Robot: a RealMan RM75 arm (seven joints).
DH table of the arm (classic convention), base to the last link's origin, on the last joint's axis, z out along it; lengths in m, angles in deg. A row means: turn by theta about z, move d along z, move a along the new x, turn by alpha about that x. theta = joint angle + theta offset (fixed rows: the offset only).
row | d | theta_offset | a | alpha
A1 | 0.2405 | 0 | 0 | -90
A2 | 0 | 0 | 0 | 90
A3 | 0.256 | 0 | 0 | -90
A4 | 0 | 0 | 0 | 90
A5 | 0.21 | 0 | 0 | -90
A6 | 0 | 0 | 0 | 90
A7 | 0.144 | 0 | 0 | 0
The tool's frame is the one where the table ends.
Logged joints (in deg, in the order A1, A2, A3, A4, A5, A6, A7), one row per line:
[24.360, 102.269, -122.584, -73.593, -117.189, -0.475, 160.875]
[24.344, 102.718, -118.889, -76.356, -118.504, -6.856, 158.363]
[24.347, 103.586, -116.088, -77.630, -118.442, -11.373, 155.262]
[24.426, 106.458, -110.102, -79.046, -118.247, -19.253, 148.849]
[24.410, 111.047, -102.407, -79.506, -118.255, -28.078, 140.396]
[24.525, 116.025, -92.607, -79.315, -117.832, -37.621, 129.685]
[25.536, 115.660, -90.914, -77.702, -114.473, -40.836, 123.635]
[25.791, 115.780, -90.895, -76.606, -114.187, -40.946, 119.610]
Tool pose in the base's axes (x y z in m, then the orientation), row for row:
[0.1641, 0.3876, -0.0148, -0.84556, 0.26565, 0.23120, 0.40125]
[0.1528, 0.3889, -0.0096, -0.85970, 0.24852, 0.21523, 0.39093]
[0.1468, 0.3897, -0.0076, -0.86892, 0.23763, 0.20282, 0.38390]
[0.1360, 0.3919, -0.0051, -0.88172, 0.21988, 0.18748, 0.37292]
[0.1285, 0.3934, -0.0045, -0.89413, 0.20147, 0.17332, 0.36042]
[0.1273, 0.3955, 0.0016, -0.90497, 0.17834, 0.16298, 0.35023]
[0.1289, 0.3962, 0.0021, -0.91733, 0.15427, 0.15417, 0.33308]
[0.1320, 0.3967, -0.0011, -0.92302, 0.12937, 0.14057, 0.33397]
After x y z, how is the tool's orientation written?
As a quaternion, x y z w.
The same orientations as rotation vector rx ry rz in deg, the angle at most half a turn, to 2 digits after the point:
[-122.49, 38.48, 33.49]
[-125.14, 36.17, 31.33]
[-126.90, 34.70, 29.62]
[-129.43, 32.28, 27.52]
[-132.04, 29.75, 25.59]
[-134.29, 26.46, 24.19]
[-137.26, 23.08, 23.07]
[-138.05, 19.35, 21.02]

